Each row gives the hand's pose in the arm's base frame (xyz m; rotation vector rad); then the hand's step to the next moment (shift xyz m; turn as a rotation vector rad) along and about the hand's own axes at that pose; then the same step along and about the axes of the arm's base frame.
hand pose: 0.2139 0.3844 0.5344 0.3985 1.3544 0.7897
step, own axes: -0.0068 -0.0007 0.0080 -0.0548 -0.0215 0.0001
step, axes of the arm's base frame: 0.0078 -0.0038 0.0060 0.0050 -0.0533 0.0245
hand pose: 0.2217 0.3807 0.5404 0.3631 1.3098 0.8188
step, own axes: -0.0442 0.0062 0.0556 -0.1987 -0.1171 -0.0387
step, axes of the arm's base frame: 0.0489 -0.0158 0.0494 -0.0060 -0.2277 0.0528
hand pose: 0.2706 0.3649 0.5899 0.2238 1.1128 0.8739
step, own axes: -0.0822 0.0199 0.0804 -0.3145 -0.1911 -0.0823
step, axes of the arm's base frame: 0.0455 -0.0248 0.1046 -0.0246 -0.3696 0.0707
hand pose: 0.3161 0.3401 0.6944 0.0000 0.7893 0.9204
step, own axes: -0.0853 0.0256 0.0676 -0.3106 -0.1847 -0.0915
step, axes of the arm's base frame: -0.0069 -0.0229 0.1092 -0.0334 -0.3658 0.0638
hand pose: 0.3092 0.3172 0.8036 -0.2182 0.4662 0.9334
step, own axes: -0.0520 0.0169 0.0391 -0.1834 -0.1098 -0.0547
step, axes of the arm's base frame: -0.0287 -0.0129 0.0594 -0.0193 -0.2167 0.0370
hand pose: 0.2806 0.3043 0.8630 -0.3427 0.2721 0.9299
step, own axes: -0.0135 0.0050 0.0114 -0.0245 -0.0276 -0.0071
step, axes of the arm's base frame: -0.0109 -0.0026 0.0146 0.0080 -0.0360 0.0073
